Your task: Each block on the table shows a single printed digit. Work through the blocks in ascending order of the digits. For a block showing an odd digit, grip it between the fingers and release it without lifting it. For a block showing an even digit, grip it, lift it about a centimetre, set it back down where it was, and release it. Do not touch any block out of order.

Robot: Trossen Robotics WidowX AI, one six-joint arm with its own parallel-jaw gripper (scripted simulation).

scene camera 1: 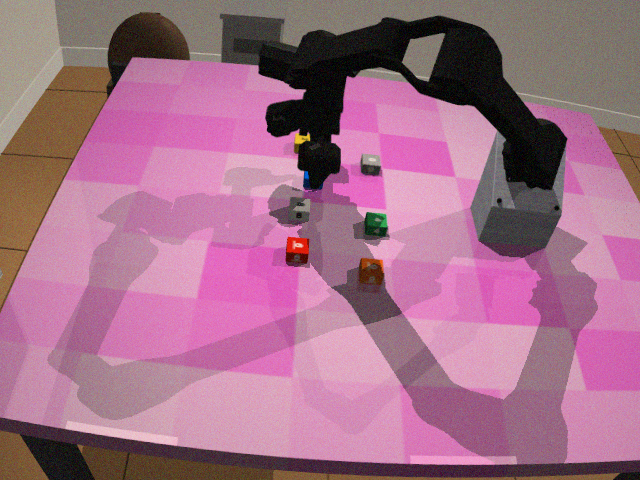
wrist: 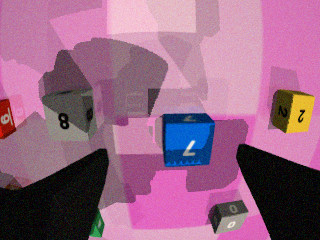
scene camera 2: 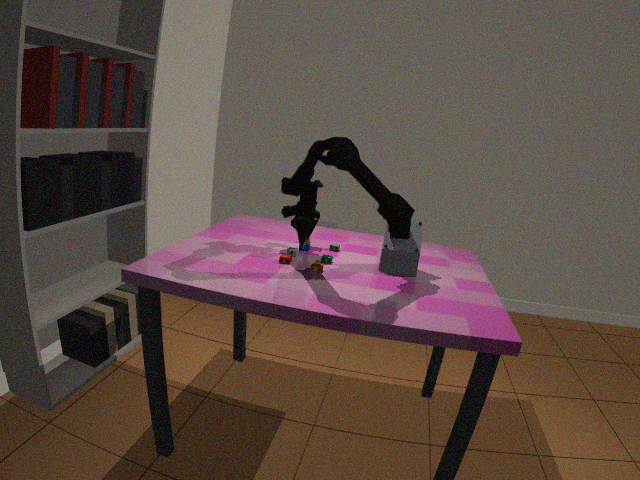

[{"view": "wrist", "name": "my gripper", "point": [175, 154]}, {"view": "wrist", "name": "grey block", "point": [234, 212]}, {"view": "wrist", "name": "yellow block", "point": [289, 116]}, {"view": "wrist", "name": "blue block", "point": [187, 137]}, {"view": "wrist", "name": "white block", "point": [70, 115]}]
